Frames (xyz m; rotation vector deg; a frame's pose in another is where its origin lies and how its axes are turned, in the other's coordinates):
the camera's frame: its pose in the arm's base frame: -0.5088 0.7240 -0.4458 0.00 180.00 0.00
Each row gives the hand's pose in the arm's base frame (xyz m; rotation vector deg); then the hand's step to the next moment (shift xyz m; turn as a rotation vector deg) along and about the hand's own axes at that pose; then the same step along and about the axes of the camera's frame.
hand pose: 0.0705 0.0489 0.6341 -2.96 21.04 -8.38
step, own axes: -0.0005 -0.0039 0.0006 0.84 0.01 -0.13
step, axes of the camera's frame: 0.0008 -0.0038 -0.0010 -0.73 -0.12 0.42
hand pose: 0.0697 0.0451 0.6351 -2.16 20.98 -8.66
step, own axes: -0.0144 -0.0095 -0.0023 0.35 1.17 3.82
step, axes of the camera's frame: 0.0154 -0.0072 -0.0036 -1.86 1.14 -3.37
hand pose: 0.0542 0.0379 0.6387 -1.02 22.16 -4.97
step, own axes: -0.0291 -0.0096 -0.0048 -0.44 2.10 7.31
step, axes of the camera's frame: 0.0294 -0.0070 -0.0068 -2.52 2.14 -6.86
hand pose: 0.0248 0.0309 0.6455 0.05 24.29 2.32
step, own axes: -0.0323 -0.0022 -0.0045 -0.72 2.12 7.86
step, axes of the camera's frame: 0.0312 -0.0035 -0.0092 -2.49 2.15 -7.48
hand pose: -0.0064 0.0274 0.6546 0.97 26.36 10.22
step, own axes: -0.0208 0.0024 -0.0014 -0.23 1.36 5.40
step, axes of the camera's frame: 0.0193 -0.0013 -0.0080 -1.96 1.43 -5.02
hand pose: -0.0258 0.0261 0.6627 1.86 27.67 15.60
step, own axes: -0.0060 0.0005 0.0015 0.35 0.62 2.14
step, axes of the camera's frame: 0.0045 -0.0011 -0.0041 -1.13 0.76 -1.80
